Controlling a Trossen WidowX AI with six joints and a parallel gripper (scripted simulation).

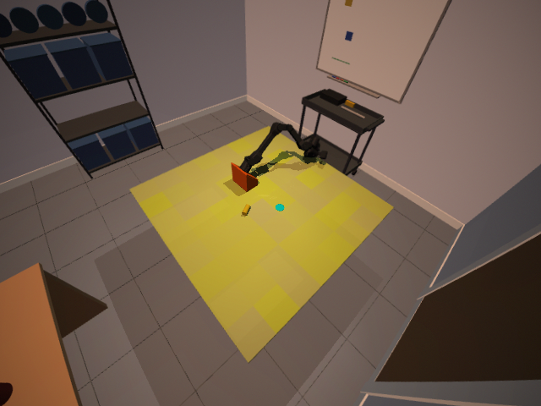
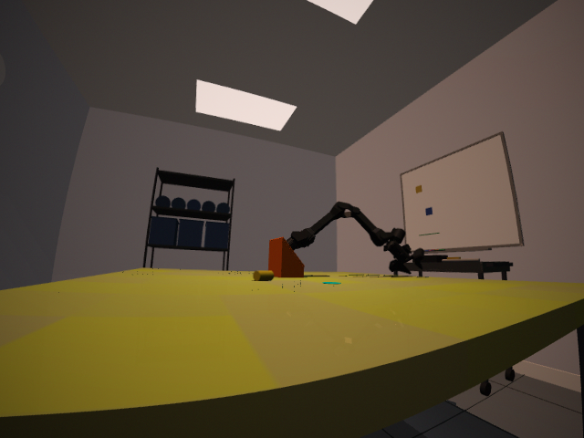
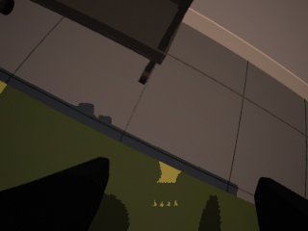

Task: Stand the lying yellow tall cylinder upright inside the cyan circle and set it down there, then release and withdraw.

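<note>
The yellow tall cylinder lies 10 mm ahead of my gripper tip, 790 mm to the right of it and 10 mm below it. Also, from my gripper tip: cyan circle 140 mm ahead, 610 mm to the right, 20 mm below.
</note>
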